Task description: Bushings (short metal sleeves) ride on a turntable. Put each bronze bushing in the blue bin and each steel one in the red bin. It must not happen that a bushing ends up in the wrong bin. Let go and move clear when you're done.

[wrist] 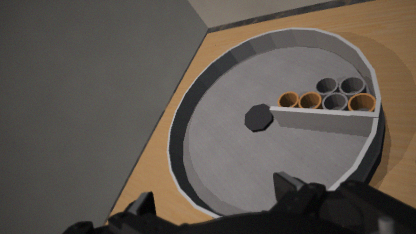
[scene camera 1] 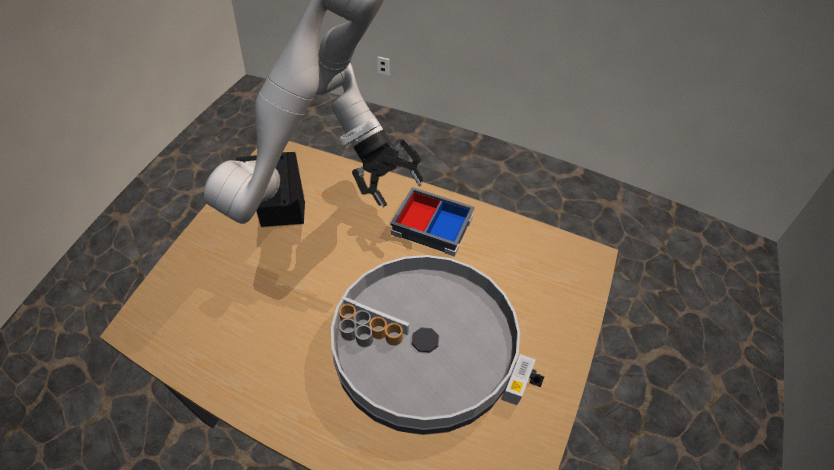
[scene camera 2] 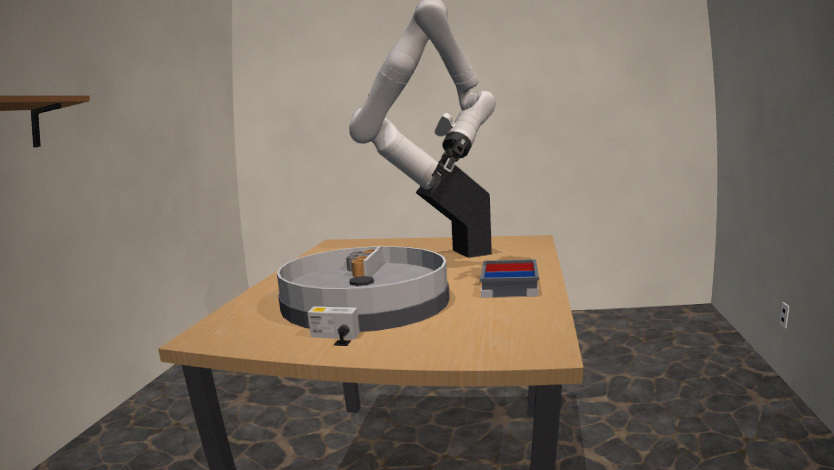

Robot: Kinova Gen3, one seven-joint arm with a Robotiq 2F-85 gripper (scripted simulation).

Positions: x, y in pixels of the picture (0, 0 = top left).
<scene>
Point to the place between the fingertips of my gripper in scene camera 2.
439, 179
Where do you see a turntable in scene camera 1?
457, 352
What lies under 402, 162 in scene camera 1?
My gripper.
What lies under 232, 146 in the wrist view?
A turntable.
</scene>
